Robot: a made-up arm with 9 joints.
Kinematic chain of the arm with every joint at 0, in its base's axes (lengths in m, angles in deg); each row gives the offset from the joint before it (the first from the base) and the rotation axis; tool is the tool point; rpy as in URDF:
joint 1: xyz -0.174 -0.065 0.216 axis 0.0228 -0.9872 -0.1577
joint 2: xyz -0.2 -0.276 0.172 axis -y
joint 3: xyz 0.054 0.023 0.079 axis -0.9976 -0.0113 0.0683
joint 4: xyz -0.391 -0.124 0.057 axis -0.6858 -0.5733 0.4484
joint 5: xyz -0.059 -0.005 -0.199 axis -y
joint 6: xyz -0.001 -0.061 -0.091 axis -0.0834 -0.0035 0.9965
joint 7: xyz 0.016 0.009 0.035 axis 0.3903 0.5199 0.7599
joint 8: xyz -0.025 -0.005 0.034 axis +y
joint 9: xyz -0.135 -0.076 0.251 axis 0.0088 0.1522 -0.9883
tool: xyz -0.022 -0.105 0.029 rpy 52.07 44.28 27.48
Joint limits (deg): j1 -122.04..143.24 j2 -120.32..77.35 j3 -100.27..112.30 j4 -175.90..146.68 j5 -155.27..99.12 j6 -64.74..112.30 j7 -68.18..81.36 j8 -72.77..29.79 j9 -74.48..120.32
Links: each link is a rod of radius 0.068 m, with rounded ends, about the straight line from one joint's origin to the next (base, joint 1, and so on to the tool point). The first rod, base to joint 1, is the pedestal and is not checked.
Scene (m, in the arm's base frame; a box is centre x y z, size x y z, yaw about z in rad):
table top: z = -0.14
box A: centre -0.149 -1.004 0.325 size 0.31 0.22 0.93 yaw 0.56
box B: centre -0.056 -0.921 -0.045 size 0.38 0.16 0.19 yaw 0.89
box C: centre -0.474 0.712 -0.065 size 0.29 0.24 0.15 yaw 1
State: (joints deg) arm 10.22 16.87 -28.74 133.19 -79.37 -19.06 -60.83 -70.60 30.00
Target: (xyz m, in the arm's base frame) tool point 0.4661 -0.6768 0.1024
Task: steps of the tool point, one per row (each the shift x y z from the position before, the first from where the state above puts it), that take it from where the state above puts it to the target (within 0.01 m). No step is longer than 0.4 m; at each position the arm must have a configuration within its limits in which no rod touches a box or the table.
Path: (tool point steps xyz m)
1: -0.0905 0.0670 0.1007
2: -0.0605 0.0697 0.1970
3: 0.0462 0.0596 0.2666
4: 0.1989 0.0431 0.2511
5: 0.3253 0.0271 0.1287
6: 0.3518 0.0170 -0.0595
7: -0.0862 -0.0412 0.0672
8: 0.0042 -0.1688 -0.0559
9: 0.1458 -0.1649 -0.1964
10: 0.1939 -0.0094 -0.3098
11: 0.0992 0.1825 -0.3192

